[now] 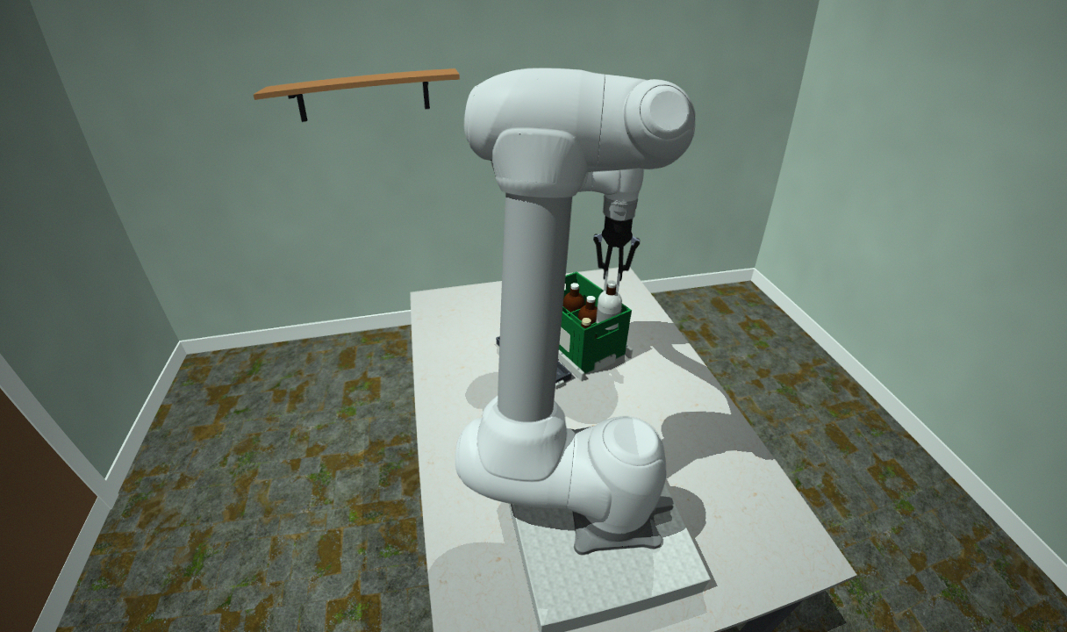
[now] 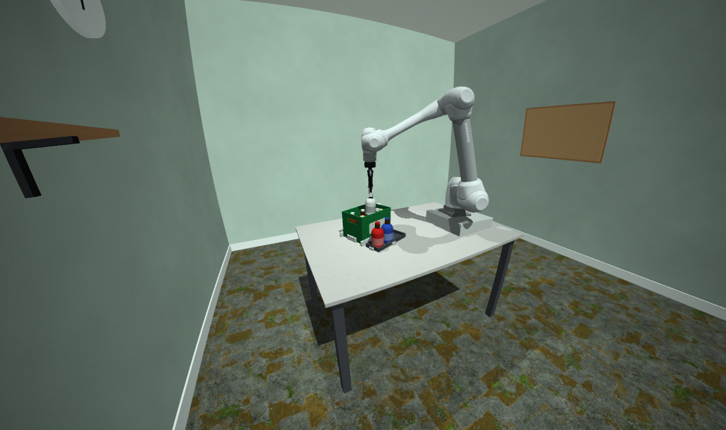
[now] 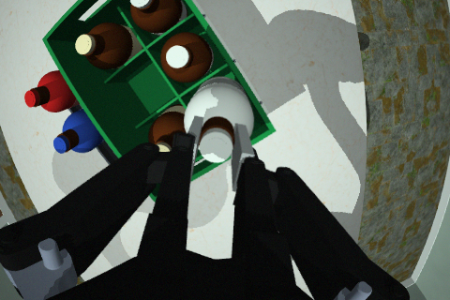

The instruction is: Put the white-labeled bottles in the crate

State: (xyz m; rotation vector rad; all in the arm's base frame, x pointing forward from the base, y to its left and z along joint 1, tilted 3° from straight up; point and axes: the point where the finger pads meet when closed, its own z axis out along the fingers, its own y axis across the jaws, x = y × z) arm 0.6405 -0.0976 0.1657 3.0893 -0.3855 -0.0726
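The white-labeled bottle is 90 mm below my hand. The rest, counted from my hand: blue bottle (240 mm to the left, 190 mm below, 30 mm behind); then red bottle (290 mm to the left, 190 mm below, 50 mm ahead); then green crate (190 mm below, 80 mm to the left, 50 mm ahead).
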